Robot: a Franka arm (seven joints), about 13 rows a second.
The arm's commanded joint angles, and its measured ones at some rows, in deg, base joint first. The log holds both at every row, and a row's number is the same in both.
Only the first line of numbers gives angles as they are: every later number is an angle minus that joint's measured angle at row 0.
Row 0, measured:
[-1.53 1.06 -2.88 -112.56 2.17 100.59 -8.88]
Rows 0 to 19, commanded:
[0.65 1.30 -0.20 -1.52 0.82 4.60 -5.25]
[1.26 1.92 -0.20 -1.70 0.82 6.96 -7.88]
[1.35 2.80 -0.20 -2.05 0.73 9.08 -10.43]
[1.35 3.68 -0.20 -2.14 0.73 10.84 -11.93]
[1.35 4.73 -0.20 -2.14 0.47 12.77 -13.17]
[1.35 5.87 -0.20 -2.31 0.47 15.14 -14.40]
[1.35 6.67 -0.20 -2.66 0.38 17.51 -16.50]
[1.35 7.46 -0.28 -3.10 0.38 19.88 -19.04]
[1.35 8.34 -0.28 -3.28 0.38 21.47 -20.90]
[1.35 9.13 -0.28 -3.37 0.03 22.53 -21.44]
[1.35 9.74 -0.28 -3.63 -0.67 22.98 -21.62]
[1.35 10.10 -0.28 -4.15 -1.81 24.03 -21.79]
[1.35 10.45 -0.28 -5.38 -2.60 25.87 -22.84]
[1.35 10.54 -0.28 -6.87 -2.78 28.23 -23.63]
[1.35 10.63 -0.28 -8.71 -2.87 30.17 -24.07]
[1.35 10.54 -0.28 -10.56 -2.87 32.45 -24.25]
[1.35 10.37 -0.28 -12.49 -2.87 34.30 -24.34]
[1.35 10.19 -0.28 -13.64 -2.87 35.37 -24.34]
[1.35 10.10 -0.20 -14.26 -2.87 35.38 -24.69]
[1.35 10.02 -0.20 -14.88 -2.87 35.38 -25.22]
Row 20, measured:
[1.24 11.38 -0.03 -12.79 -2.21 34.18 -23.89]
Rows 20 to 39, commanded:
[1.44 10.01 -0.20 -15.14 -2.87 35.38 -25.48]
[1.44 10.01 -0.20 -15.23 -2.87 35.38 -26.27]
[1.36 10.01 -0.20 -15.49 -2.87 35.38 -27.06]
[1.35 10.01 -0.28 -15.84 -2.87 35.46 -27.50]
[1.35 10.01 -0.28 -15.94 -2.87 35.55 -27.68]
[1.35 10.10 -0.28 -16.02 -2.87 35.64 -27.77]
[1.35 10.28 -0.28 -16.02 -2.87 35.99 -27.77]
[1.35 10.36 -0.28 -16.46 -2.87 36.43 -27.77]
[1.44 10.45 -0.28 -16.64 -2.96 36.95 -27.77]
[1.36 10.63 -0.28 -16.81 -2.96 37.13 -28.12]
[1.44 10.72 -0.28 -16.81 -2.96 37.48 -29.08]
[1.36 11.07 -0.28 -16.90 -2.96 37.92 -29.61]
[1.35 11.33 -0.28 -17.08 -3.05 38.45 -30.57]
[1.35 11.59 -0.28 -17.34 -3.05 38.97 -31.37]
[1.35 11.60 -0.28 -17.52 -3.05 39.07 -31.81]
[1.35 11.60 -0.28 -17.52 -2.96 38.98 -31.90]
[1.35 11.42 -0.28 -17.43 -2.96 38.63 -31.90]
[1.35 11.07 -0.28 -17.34 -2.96 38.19 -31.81]
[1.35 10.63 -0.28 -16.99 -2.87 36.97 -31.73]
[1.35 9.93 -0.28 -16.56 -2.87 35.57 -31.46]
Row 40, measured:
[1.24 11.65 -0.04 -16.72 -2.32 37.30 -30.97]
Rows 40 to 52, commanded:
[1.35 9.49 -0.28 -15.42 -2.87 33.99 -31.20]
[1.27 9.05 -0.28 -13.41 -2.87 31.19 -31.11]
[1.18 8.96 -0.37 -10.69 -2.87 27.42 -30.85]
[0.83 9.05 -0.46 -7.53 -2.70 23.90 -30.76]
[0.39 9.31 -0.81 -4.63 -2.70 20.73 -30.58]
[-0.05 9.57 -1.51 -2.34 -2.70 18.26 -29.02]
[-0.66 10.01 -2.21 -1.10 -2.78 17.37 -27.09]
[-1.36 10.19 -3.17 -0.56 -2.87 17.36 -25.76]
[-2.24 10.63 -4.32 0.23 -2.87 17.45 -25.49]
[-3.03 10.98 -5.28 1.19 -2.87 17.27 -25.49]
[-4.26 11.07 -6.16 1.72 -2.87 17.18 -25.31]
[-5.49 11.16 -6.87 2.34 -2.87 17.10 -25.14]
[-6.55 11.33 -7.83 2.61 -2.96 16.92 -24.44]
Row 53, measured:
[-4.98 10.44 -7.11 0.40 -2.33 18.51 -26.23]
